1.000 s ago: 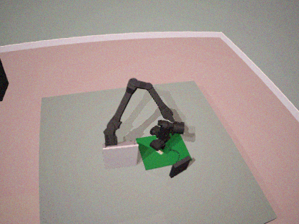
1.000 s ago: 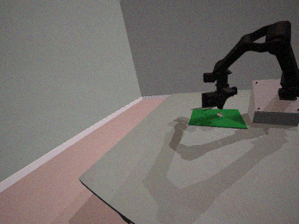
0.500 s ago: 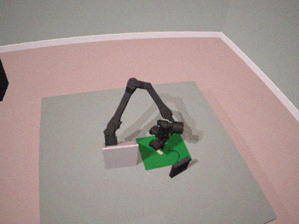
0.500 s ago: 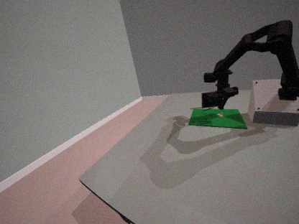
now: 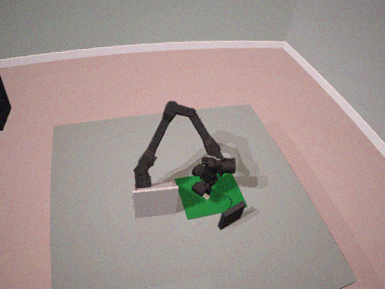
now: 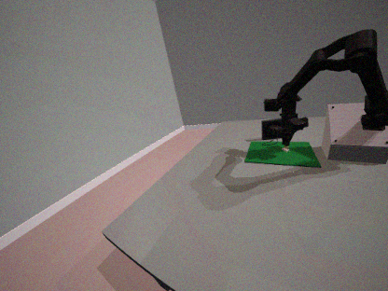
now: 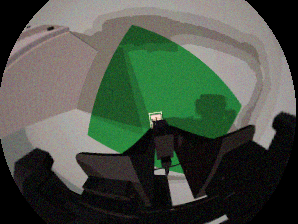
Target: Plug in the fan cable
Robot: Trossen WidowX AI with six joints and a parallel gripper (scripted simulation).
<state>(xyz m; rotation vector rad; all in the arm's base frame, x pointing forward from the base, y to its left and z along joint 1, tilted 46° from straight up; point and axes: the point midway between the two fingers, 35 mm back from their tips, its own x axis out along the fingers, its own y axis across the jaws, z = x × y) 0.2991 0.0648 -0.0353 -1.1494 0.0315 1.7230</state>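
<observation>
Right now the fan plug is 10 mm above my gripper tip. From my gripper tip the other things lie so: green board (30 mm ahead, 10 mm to the left, 60 mm below); dark fan (80 mm ahead, 150 mm to the right, 10 mm above); fan header (10 mm to the right, 50 mm below).
</observation>
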